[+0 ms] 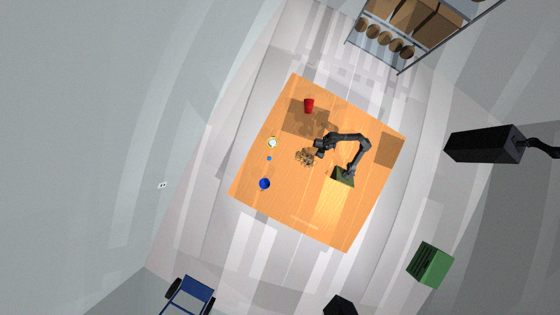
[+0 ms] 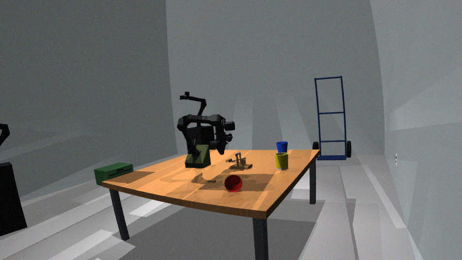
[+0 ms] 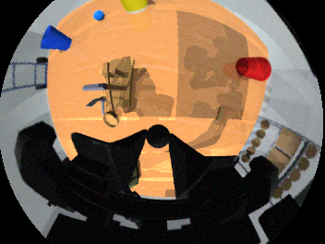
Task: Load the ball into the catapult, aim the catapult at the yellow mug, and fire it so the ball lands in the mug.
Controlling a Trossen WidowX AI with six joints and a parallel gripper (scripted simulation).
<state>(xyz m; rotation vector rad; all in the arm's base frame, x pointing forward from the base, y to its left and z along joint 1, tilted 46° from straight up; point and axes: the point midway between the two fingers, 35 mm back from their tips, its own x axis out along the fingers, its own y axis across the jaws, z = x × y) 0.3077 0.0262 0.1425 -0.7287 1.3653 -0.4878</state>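
Now: the wooden catapult 150 mm to the left of my gripper tip, 80 mm below it and 20 mm ahead of it. Round my gripper tip: tan stick 210 mm to the right, 130 mm below, 60 mm ahead; then dark ball 10 mm above; then yellow mug 360 mm ahead, 190 mm to the left, 100 mm below.
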